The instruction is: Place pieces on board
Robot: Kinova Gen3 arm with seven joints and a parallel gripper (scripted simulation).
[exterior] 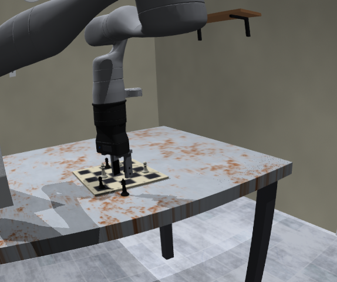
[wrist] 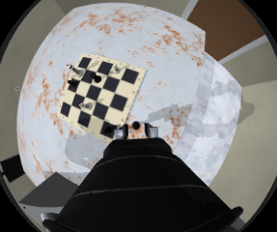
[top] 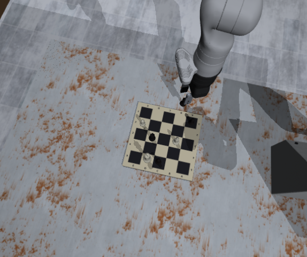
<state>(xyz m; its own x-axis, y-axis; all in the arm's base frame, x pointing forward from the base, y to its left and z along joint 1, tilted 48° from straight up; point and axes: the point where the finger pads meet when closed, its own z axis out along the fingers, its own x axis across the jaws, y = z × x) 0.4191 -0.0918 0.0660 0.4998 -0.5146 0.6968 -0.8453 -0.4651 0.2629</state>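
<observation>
The black bishop is 50 mm below my hand. The rest, counted from my hand: white pawn: 110 mm to the left, 100 mm ahead, 50 mm below; chessboard: 140 mm to the left, 70 mm below, 20 mm ahead; white bishop: 140 mm to the left, 40 mm below, 20 mm behind.
</observation>
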